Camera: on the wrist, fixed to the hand. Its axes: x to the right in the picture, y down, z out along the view.
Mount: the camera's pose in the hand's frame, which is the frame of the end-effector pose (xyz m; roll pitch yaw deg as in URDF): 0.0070 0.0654 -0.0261 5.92 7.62 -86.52
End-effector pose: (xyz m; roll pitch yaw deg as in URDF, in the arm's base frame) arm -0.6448 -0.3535 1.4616 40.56 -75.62 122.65
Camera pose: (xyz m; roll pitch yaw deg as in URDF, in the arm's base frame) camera -0.6900 -0.4065 1.4740 85.85 7.27 80.52
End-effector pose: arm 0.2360 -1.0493 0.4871 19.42 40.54 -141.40
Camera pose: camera 0.2772 -1.1064 0.4804 -37.40 22.59 112.93
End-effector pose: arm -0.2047 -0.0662 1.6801 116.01 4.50 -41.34
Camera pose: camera -0.1988 -0.0784 1.7496 -171.60 56.42 49.20
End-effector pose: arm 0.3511 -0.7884 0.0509 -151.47 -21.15 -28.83
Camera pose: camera 0.3257 -0.8543 0.0457 161.98 -34.82 72.15
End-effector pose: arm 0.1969 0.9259 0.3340 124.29 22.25 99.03
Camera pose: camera 0.2069 0.9604 0.3950 -145.99 45.25 -152.29
